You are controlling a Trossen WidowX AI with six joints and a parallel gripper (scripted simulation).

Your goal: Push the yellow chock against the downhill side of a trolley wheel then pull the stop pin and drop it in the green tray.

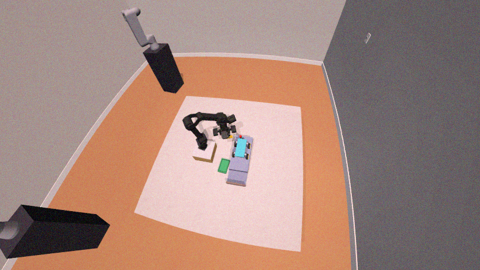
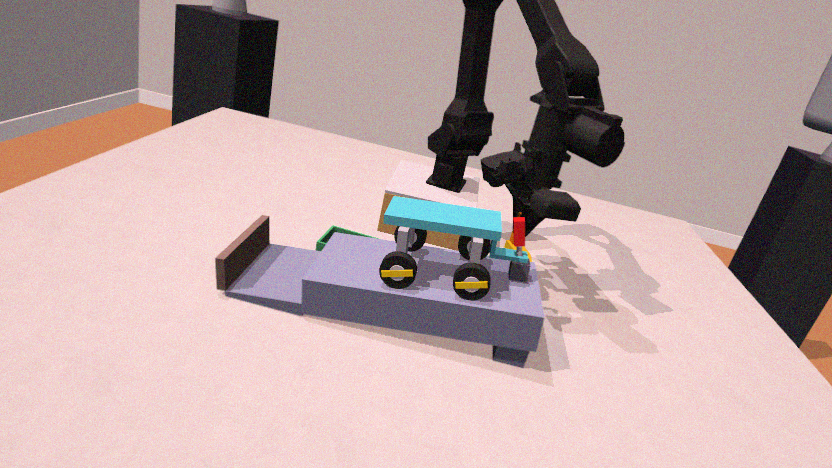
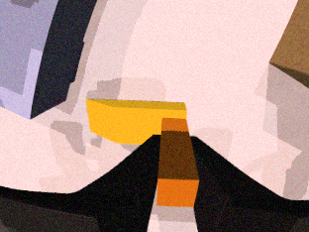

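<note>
My gripper tip is now 230 mm to the left of the green tray, 90 mm above it and 70 mm short of it. The rest, counted from my gripper tip: cyan trolley (170 mm ahead, 90 mm to the right, 20 mm above); then red-headed stop pin (140 mm ahead, 40 mm above, 10 mm to the left); then yellow chock (20 mm ahead, 10 mm to the left, 10 mm below).
</note>
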